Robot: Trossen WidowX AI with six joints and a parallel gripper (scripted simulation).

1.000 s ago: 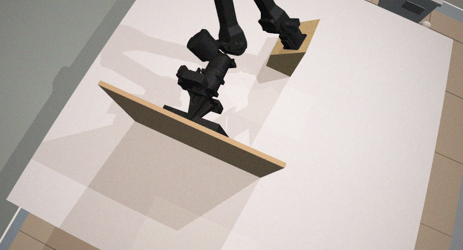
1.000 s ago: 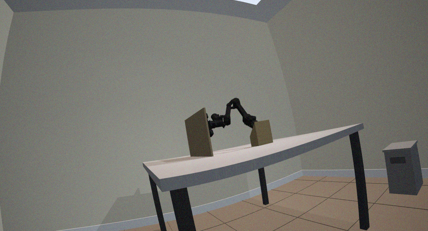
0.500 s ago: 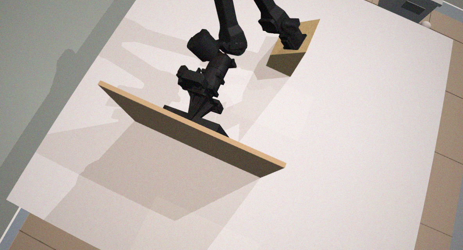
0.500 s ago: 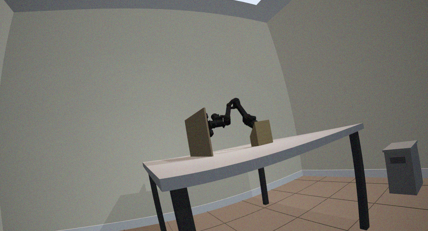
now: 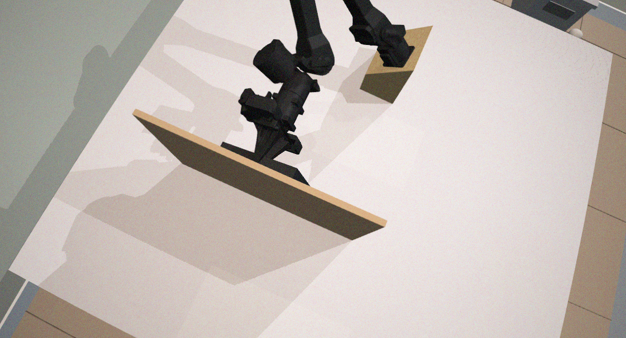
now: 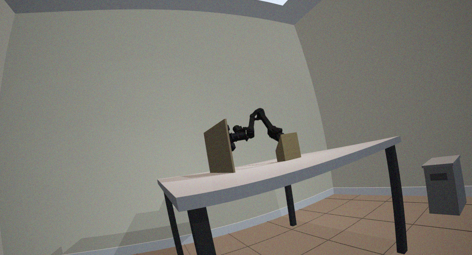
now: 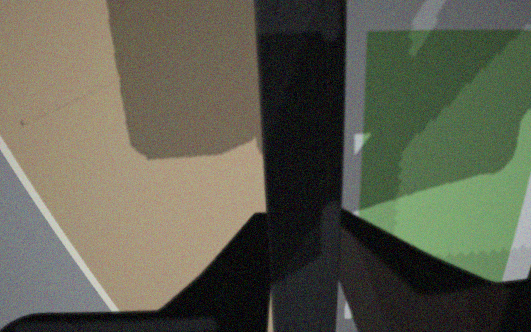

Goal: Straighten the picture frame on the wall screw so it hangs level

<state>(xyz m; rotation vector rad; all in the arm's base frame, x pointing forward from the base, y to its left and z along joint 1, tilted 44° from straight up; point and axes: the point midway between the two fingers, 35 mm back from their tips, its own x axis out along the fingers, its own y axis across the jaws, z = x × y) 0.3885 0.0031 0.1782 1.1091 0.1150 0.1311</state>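
The black picture frame is 10 mm to the left of my gripper tip and 50 mm below it. The rest, counted from my gripper tip: wooden wall panel: 10 mm ahead, 20 mm to the left, 70 mm below.
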